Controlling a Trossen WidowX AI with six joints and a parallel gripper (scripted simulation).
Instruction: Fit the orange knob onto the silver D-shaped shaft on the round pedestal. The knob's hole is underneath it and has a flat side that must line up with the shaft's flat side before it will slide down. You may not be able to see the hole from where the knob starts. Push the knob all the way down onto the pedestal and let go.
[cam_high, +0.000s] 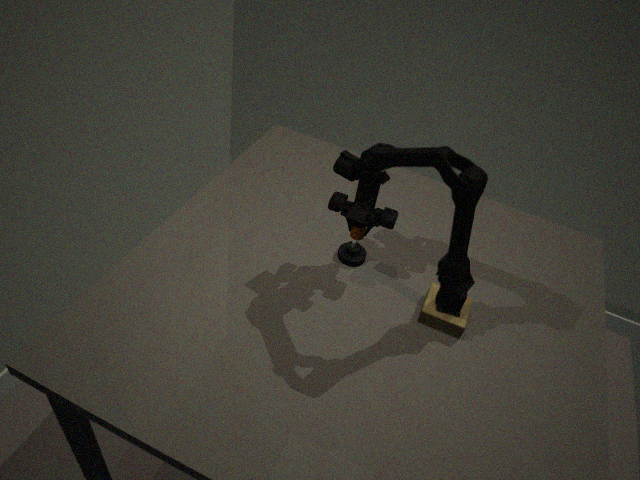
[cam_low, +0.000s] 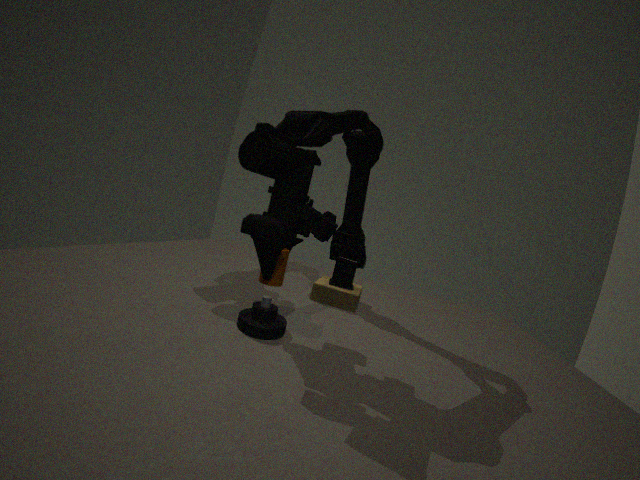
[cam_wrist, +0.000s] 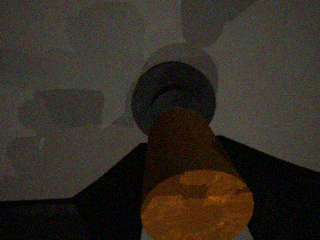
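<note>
My gripper tip is now 30 mm below the orange knob. From my gripper tip the other things lie so: round black pedestal (60 mm below).
</note>
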